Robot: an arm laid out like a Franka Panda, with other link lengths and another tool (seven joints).
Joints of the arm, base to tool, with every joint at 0 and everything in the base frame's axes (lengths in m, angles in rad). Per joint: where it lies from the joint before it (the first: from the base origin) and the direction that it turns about. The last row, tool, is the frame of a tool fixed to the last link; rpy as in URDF.
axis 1: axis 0 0 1 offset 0 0 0.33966
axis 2: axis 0 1 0 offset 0 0 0
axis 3: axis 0 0 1 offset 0 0 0.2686
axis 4: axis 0 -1 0 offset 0.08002 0 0
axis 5: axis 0 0 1 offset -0.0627 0 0.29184
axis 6: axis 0 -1 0 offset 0 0 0
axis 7: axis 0 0 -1 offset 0.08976 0 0
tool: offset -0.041 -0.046 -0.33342 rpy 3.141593 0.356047 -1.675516
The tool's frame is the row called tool.
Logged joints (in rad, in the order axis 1, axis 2, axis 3, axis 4, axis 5, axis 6, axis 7), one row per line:
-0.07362, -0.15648, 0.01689, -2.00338, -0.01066, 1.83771, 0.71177
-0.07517, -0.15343, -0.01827, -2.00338, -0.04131, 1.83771, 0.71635
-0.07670, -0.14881, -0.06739, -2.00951, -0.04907, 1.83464, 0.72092
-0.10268, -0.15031, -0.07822, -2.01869, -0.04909, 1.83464, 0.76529
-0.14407, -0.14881, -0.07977, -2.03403, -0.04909, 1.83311, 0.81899
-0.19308, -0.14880, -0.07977, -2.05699, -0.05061, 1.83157, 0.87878
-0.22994, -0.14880, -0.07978, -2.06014, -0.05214, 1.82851, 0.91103
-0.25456, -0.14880, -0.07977, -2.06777, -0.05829, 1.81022, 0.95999
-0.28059, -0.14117, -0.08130, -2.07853, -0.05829, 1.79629, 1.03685
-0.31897, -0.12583, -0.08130, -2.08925, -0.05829, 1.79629, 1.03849
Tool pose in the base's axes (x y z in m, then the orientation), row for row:
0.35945, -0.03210, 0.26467, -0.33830, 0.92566, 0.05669, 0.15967
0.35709, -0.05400, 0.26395, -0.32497, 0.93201, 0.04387, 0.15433
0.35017, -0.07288, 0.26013, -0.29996, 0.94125, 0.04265, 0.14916
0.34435, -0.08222, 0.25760, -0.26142, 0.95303, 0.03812, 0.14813
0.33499, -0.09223, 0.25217, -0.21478, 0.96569, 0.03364, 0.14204
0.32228, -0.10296, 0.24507, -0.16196, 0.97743, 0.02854, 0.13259
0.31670, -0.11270, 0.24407, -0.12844, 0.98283, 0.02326, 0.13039
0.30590, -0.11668, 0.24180, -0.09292, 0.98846, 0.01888, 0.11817
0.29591, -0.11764, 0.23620, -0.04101, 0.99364, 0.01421, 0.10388
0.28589, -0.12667, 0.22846, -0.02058, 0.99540, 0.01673, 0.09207
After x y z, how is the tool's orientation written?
As a quaternion, x y z w.
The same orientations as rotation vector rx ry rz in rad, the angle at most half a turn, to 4 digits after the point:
-0.9667, 2.6451, 0.1620
-0.9314, 2.6712, 0.1257
-0.8622, 2.7055, 0.1226
-0.7518, 2.7409, 0.1096
-0.6198, 2.7868, 0.0971
-0.4699, 2.8358, 0.0828
-0.3731, 2.8550, 0.0676
-0.2718, 2.8914, 0.0552
-0.1210, 2.9307, 0.0419
-0.0611, 2.9561, 0.0497

